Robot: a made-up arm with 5 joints.
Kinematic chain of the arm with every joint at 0, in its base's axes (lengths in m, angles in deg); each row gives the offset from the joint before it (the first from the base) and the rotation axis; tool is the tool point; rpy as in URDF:
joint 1: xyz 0.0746 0 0.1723 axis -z
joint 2: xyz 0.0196 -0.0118 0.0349 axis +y
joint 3: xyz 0.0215 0 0.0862 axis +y
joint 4: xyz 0.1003 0 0.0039 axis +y
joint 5: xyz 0.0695 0.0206 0 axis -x
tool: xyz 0 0 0 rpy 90 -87.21 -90
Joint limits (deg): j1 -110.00..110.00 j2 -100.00..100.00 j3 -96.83..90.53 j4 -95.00..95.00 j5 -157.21..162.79
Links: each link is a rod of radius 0.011 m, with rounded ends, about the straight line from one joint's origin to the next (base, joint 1, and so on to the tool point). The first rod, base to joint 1, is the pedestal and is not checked.
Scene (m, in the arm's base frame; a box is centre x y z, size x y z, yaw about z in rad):
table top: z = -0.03
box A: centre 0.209 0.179 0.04 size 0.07 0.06 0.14 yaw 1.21
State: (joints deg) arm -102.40 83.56 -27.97 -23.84 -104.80
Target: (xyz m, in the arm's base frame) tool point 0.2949 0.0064 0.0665
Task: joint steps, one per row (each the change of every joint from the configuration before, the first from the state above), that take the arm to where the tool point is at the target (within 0.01 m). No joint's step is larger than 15 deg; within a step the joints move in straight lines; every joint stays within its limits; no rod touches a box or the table.
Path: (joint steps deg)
1: 12.89 -11.78 9.54 0.12 0.00
2: 12.89 -11.77 9.53 0.12 0.00
3: 12.89 -11.78 9.54 0.12 0.00
4: 12.88 -11.77 9.54 0.12 0.00
5: 12.87 12.79 -10.01 0.17 0.00
6: 12.87 12.80 -10.00 0.16 0.00
7: 12.87 12.80 -10.01 0.17 0.00
8: 12.86 12.79 -10.00 0.17 0.00

